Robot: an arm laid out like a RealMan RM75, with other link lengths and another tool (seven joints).
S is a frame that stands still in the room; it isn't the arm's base.
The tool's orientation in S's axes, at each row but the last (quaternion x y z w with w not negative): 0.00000 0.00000 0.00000 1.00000; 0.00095 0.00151 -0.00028 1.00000; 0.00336 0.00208 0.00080 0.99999; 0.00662 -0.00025 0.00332 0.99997; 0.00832 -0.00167 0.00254 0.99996; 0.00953 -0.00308 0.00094 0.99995; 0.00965 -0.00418 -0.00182 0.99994
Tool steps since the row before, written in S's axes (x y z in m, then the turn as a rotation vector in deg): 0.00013 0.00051 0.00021 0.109 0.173 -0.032; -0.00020 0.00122 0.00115 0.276 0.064 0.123; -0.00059 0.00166 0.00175 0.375 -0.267 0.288; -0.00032 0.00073 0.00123 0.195 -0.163 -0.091; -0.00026 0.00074 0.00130 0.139 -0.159 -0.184; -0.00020 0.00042 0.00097 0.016 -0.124 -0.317; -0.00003 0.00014 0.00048 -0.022 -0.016 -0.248
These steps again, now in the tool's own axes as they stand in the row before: 0.00013 0.00051 0.00021 0.109 0.173 -0.032; -0.00020 0.00122 0.00115 0.276 0.064 0.124; -0.00059 0.00167 0.00174 0.373 -0.266 0.291; -0.00031 0.00075 0.00122 0.194 -0.165 -0.089; -0.00025 0.00076 0.00129 0.138 -0.163 -0.182; -0.00019 0.00044 0.00096 0.014 -0.130 -0.315; -0.00003 0.00015 0.00048 -0.024 -0.021 -0.247
